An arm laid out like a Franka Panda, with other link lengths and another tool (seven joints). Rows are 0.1 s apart.
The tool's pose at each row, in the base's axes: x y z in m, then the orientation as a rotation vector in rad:
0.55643 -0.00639 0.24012 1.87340 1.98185 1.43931
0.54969 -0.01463 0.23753 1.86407 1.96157 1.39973
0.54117 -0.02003 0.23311 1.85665 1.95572 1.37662
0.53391 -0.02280 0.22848 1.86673 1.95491 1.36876
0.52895 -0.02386 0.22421 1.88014 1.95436 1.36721
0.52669 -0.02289 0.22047 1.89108 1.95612 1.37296
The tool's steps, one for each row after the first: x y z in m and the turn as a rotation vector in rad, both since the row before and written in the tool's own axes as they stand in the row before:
-0.00627 -0.00530 -0.00726 -0.01180 -0.03666 -0.01358
-0.00457 -0.00828 -0.00564 -0.00339 -0.01903 -0.00992
-0.00279 -0.00794 -0.00330 0.00472 -0.00491 0.00524
-0.00178 -0.00628 -0.00115 0.00528 -0.00013 0.00899
-0.00049 -0.00426 0.00130 0.00475 0.00569 0.00866

